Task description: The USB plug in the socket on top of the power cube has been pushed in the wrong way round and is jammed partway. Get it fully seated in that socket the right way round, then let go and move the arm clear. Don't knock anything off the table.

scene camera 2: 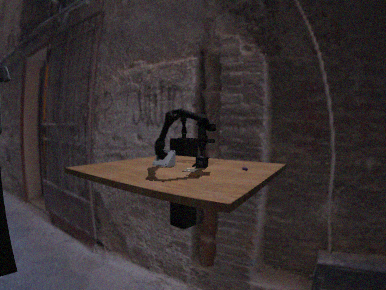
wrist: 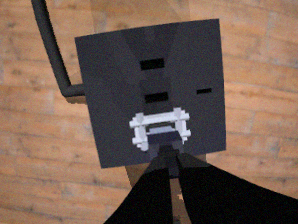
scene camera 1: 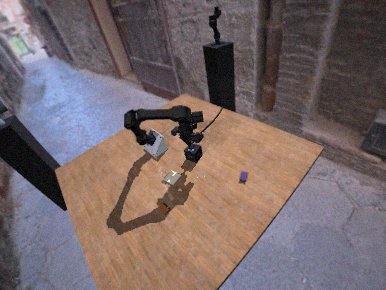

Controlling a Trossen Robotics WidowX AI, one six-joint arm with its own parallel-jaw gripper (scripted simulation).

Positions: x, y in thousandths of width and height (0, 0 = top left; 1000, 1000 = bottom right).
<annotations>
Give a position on a black power cube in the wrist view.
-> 518, 310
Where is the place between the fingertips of my gripper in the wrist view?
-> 572, 739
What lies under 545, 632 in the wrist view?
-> A dark USB plug.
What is my gripper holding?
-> A dark USB plug.
</annotations>
